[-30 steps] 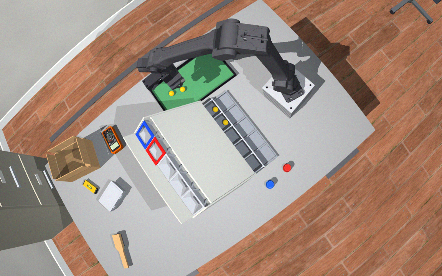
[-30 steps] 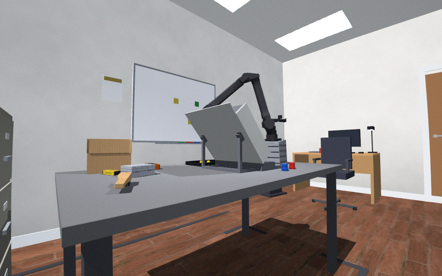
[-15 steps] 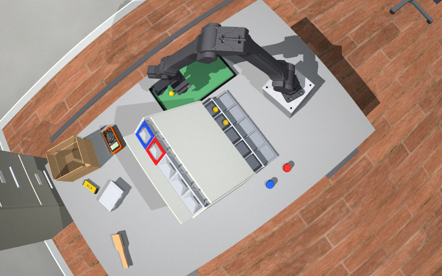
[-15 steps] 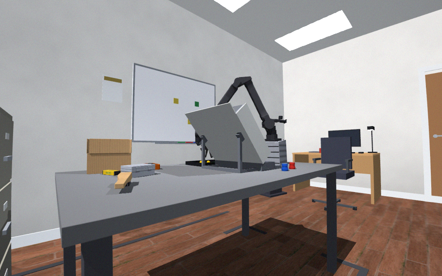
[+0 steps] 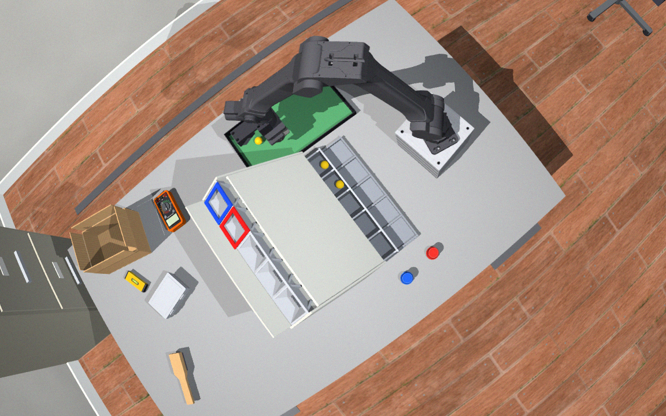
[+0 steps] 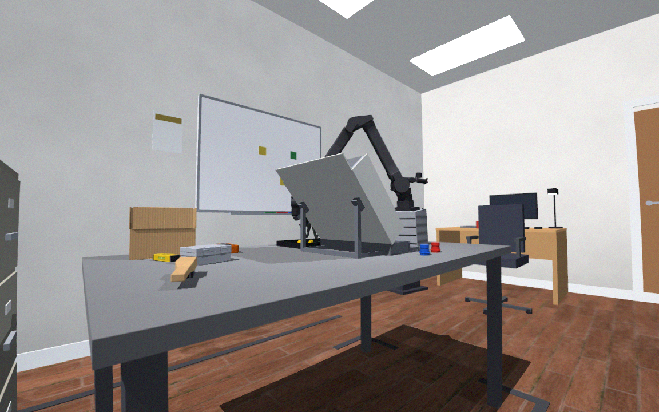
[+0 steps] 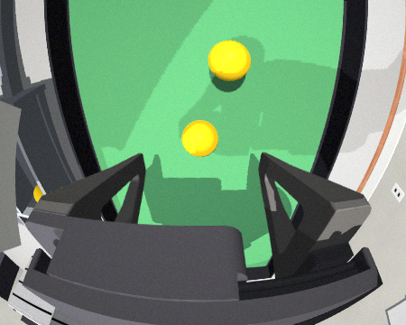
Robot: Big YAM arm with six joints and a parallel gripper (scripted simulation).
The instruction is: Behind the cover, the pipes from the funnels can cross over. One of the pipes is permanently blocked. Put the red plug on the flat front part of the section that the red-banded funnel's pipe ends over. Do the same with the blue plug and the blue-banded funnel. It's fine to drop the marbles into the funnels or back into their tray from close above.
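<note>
The green tray is 50 mm behind my hand, 10 mm to the right of it and 40 mm below it. Round my hand: multimeter (430 mm ahead, 50 mm to the left, 30 mm below); sloped cover (20 mm ahead, 330 mm to the left, 160 mm above); grey case (550 mm ahead, 300 mm to the left, 20 mm below).
</note>
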